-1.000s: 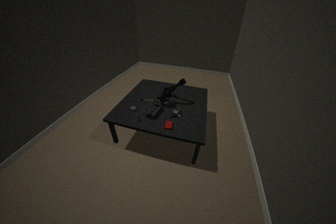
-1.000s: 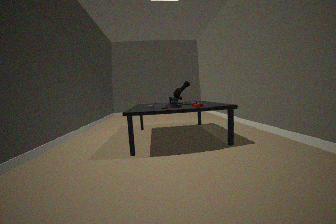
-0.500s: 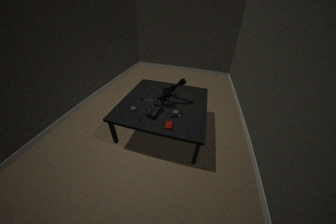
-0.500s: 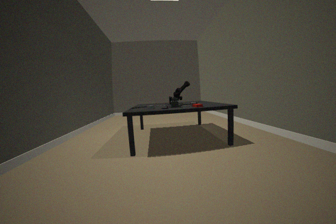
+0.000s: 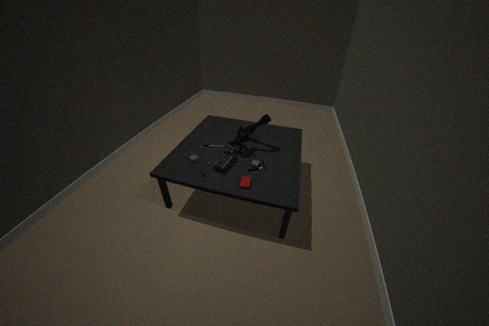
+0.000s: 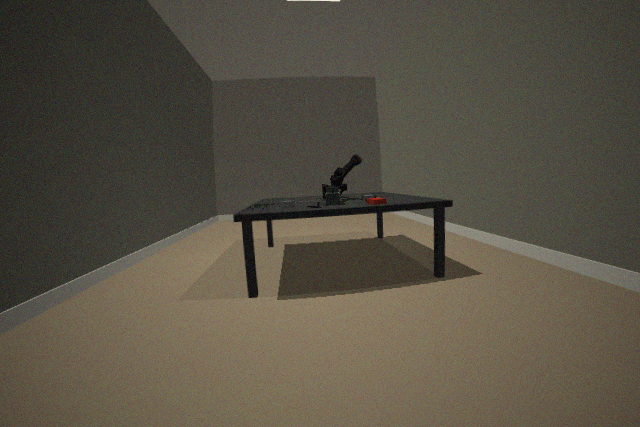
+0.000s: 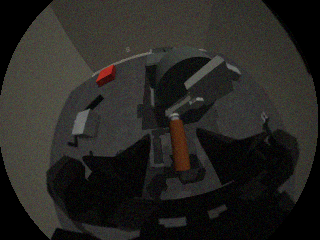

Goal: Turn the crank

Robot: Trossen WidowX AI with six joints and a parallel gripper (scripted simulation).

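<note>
The crank handle lies 20 mm behind my gripper tip and 30 mm above it. Also, from my gripper tip: red pointer: 150 mm ahead, 60 mm to the right, 40 mm above.
</note>
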